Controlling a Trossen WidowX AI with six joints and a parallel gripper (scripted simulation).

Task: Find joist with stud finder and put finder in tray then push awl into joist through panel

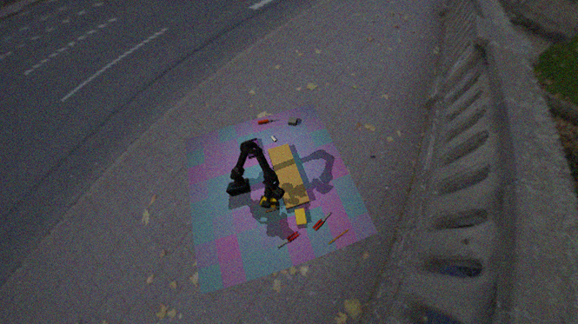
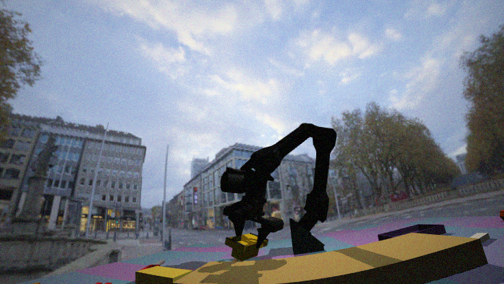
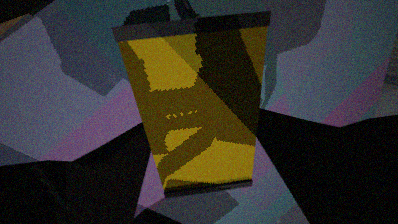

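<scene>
My gripper tip is now 30 mm short of the awl, 60 mm to the left of it and 60 mm above it. The rest, counted from my gripper tip: yellow block: 180 mm ahead, 170 mm to the right, 50 mm below; then yellow stud finder: 20 mm behind, 20 mm below; then purple tray: 20 mm ahead, 510 mm to the left, 60 mm below.
</scene>
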